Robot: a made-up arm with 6 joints.
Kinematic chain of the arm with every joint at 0, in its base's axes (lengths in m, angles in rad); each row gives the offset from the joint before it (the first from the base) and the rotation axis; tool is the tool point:
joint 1: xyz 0 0 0.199 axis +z
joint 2: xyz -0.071 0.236 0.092 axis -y
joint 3: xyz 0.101 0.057 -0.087 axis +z
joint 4: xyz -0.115 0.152 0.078 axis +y
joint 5: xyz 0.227 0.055 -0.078 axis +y
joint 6: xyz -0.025 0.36 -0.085 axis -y
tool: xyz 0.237 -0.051 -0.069
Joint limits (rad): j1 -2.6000..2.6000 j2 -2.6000..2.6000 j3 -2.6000..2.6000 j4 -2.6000..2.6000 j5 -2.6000..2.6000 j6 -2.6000..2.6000
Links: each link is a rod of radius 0.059 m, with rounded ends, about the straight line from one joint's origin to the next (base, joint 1, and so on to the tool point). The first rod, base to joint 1, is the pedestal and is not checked.
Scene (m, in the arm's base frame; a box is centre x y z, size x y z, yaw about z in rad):
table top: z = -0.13
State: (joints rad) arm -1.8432 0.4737 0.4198 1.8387 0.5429 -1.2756
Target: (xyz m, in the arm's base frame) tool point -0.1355 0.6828 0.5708
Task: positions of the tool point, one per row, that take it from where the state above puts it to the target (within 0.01 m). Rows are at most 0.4 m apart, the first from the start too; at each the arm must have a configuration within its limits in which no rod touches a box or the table.
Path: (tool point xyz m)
1: 0.4673 0.6596 0.2292
2: 0.1532 0.7611 0.3972
3: -0.1355 0.6828 0.5708

